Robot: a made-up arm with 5 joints. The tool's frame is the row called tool.
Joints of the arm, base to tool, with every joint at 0 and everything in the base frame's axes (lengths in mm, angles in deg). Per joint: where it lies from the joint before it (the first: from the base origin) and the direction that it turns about. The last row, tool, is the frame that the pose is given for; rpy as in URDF.
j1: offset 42.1 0 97.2 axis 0 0 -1
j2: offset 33.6 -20.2 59.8 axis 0 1 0
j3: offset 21 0 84.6 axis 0 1 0
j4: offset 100.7 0 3.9 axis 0 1 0
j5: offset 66.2 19.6 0 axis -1 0 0
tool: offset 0 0 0 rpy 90 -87.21 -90
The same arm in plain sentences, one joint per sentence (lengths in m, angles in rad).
The arm has five revolute joints in a row. What follows holds with every joint at zero, and every direction is one of the base frame's. The first joint is mounted 0.0421 m along +x and 0.0972 m along +z from the base frame's origin and rotates about -z. The second joint is mounted 0.0336 m along +x and 0.0202 m along -y and 0.0598 m along +z from the first joint and rotates about +y. The third joint is mounted 0.021 m along +x and 0.0846 m along +z from the second joint and rotates about +y. The fourth joint is mounted 0.1007 m along +x and 0.0039 m along +z from the third joint and rotates about +y. The fifth joint is mounted 0.0662 m along +x and 0.0196 m along +y from the fourth joint and rotates about -x. The tool frame, which is the frame that the pose is given for, is mounted at the same point as the fifth joint; its axes are the base frame's turned by roll 1.5708, pitch -1.5221 and yaw -1.5708 rad (as in URDF: about the fixed x, then y, then z).
